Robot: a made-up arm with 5 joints.
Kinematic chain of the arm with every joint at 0, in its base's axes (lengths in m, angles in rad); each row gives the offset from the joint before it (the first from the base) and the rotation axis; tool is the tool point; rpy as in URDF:
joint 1: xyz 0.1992 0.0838 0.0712 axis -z
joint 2: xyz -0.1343 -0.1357 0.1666 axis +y
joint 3: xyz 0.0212 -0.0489 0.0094 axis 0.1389 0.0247 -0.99
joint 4: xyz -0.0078 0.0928 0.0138 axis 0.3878 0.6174 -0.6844
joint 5: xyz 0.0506 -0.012 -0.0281 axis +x
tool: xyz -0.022 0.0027 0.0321 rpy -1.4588 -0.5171 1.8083
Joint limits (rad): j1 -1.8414..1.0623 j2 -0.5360..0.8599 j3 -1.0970..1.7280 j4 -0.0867..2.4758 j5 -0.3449..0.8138
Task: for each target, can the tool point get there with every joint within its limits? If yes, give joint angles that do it. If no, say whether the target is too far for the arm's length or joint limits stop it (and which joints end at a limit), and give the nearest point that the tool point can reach.
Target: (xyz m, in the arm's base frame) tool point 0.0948 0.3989 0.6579
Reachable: no: too far | nearest point -0.0010 0.1768 0.3015 | short by 0.431 m
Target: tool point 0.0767 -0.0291 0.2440
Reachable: yes | joints 0.0038 -0.3729 -0.0202 1.3924 0.0148
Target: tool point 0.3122 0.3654 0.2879
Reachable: no: joint limits stop it (at a limit: joint 1, joint 3, joint 4, joint 5) | nearest point 0.3468 0.1200 0.2551 | short by 0.250 m
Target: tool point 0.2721 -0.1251 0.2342
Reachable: yes | joints -1.1652 0.0002 -0.8688 1.0141 0.4273
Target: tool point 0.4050 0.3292 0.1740
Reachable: no: joint limits stop it (at a limit: joint 1, joint 4, joint 5) | nearest point 0.4064 0.1230 0.2142 | short by 0.210 m
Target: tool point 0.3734 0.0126 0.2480
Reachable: yes | joints -1.3447 0.1194 1.3663 0.5281 -0.1819
